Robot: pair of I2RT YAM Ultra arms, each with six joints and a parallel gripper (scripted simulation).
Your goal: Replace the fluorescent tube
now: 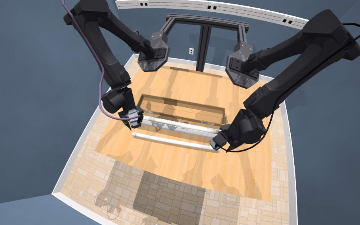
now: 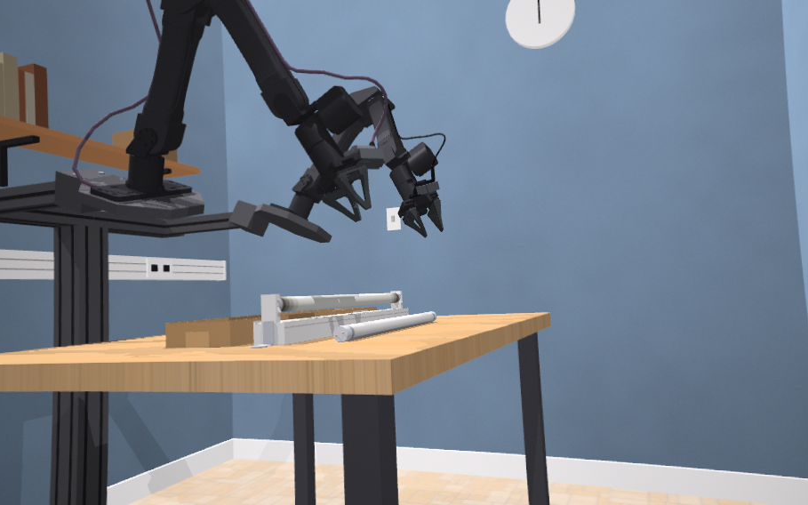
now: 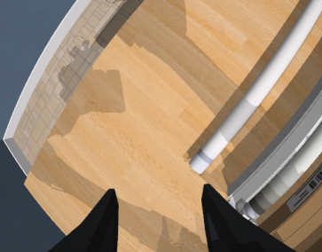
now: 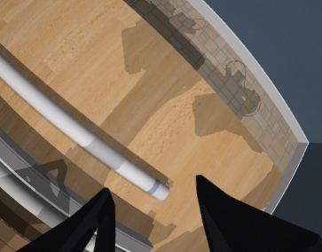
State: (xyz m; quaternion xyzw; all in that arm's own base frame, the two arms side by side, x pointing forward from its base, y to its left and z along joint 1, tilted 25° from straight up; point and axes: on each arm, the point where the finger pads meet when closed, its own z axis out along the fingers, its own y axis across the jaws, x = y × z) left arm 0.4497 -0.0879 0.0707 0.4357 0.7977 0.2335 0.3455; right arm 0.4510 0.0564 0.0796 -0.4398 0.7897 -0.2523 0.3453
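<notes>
The old fluorescent tube lies 12 cm behind my right hand, 16 cm to the left of it and 17 cm below it. Round my right hand: light fixture: 12 cm behind, 16 cm to the left, 18 cm below; LED tube: 1 cm behind, 18 cm to the left, 22 cm below; brown carton: 25 cm behind, 16 cm to the left, 21 cm below.
</notes>
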